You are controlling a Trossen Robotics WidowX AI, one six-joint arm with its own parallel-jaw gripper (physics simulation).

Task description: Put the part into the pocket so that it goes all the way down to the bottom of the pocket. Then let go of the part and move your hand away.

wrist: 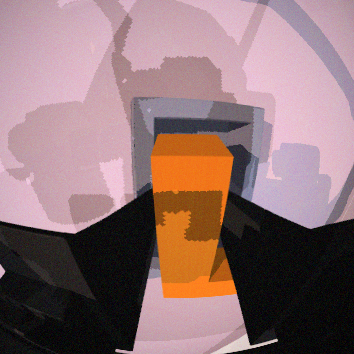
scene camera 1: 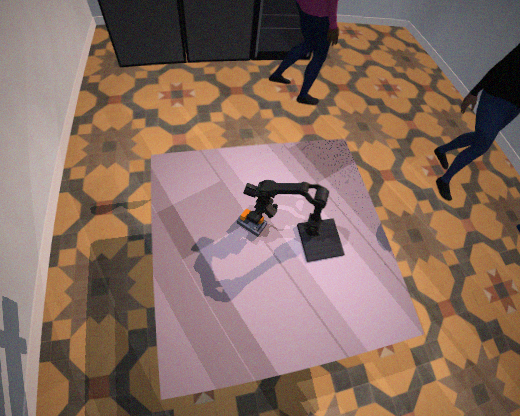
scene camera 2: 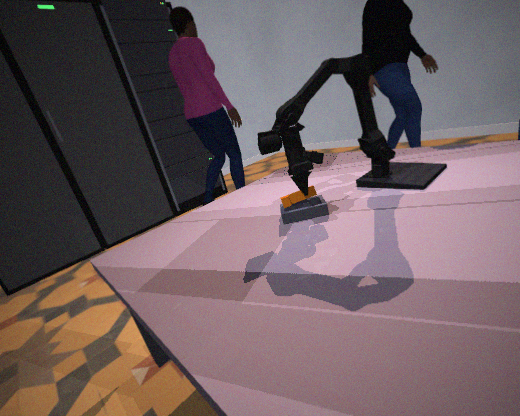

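Seen in the pictures: gripper, fingertip midpoint: (wrist: 186, 195) (scene camera 2: 306, 195); arm's base, link origin: (scene camera 1: 312, 231) (scene camera 2: 380, 174).
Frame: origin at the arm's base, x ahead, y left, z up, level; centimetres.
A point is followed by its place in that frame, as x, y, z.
Observation:
The orange part (scene camera 1: 246, 214) {31.6, -19.0, 4.8} (scene camera 2: 295, 199) {30.1, -17.3, 3.1} (wrist: 192, 172) {24.9, -14.0, 5.5} is a long block. It is tilted in scene camera 2, with one end higher than the other. The grey pocket block (scene camera 1: 248, 228) {32.5, -12.8, 0.6} (scene camera 2: 306, 215) {32.7, -13.0, -1.0} (wrist: 142, 150) {23.7, -14.9, 1.2} stands on the table under it. My gripper (scene camera 2: 306, 192) {26.7, -15.4, 3.1} (wrist: 186, 195) {26.7, -15.4, 3.1} is shut on the part, one black finger on each side, and holds it right over the pocket's opening. In the wrist view dark pocket interior shows beyond the part's far end and along its right side. The part's underside is hidden, so I cannot tell whether its lower edge is inside the pocket.
The pink table top (scene camera 1: 280, 310) {32.7, 31.7, -2.4} (scene camera 2: 350, 360) {73.6, 14.4, -2.4} carries the arm's dark base plate (scene camera 1: 327, 247) {-4.1, 11.4, -0.7} (scene camera 2: 425, 175) {0.8, 13.7, -0.9}, which stands to the right of the pocket block. Arm shadows fall across the table. Two people and dark cabinets (scene camera 1: 150, 30) (scene camera 2: 45, 150) are beyond the table.

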